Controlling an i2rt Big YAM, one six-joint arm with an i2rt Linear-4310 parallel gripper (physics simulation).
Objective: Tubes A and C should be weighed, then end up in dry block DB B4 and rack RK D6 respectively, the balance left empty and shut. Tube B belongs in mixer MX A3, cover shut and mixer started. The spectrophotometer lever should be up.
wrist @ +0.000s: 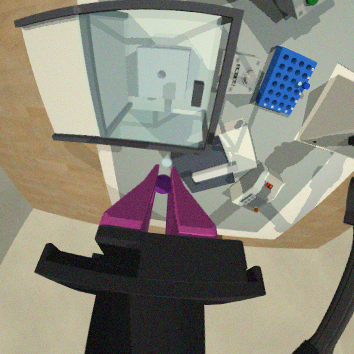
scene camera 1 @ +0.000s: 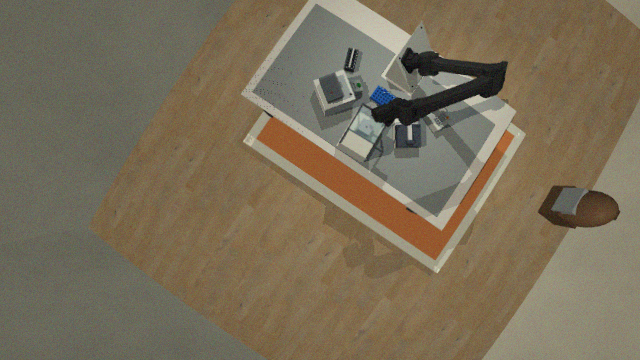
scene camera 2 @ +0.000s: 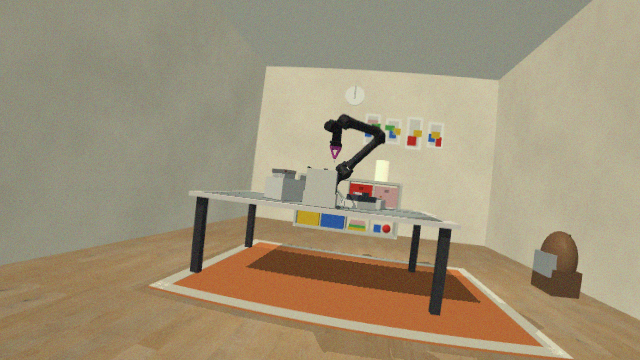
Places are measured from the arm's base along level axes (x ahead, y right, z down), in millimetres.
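Pixels of known places: gripper, fingertip midpoint: (wrist: 164, 170) (scene camera 2: 334, 158); arm's base, origin of the base link: (scene camera 1: 408, 60).
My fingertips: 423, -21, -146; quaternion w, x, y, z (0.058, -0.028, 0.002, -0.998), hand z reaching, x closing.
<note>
Ahead of a thing's pixels: the offset from my fingertips to its top centre, as dx, dy, dz. "spot": to the spot under its first point.
My gripper (scene camera 2: 335, 156) (wrist: 164, 170) is shut on a purple-capped tube {+0, -1, -22} (wrist: 162, 184), with its pale tip showing beyond the fingers. Its letter cannot be read. They hang high above the table; in the wrist view they overlap the area just beside the glass-walled balance {+22, +48, +64} (scene camera 1: 367, 125) (scene camera 2: 320, 187) (wrist: 161, 62). Its pan looks bare through the glass; whether a door is open I cannot tell. The blue rack {-219, +41, +256} (scene camera 1: 382, 94) (wrist: 280, 82) holds a blue-capped tube {-249, +48, +231} (wrist: 306, 86). A navy instrument {-103, -176, +184} (scene camera 1: 401, 142) (wrist: 201, 160) has a white bar on top. A grey-lidded machine {-107, +273, +96} (scene camera 1: 331, 86) (scene camera 2: 284, 189) stands beyond the balance.
A small panel {spot: -105, +44, +216} (wrist: 241, 75) marked with lettering sits between balance and rack. A white keypad device {-275, -292, +216} (scene camera 1: 439, 121) (wrist: 259, 184) stands near the navy instrument. A dark slotted strip {spot: -318, +315, +238} (scene camera 1: 351, 59) lies near the grey-lidded machine. A pale slanted panel (scene camera 1: 395, 75) (wrist: 327, 107) stands by the arm's base.
</note>
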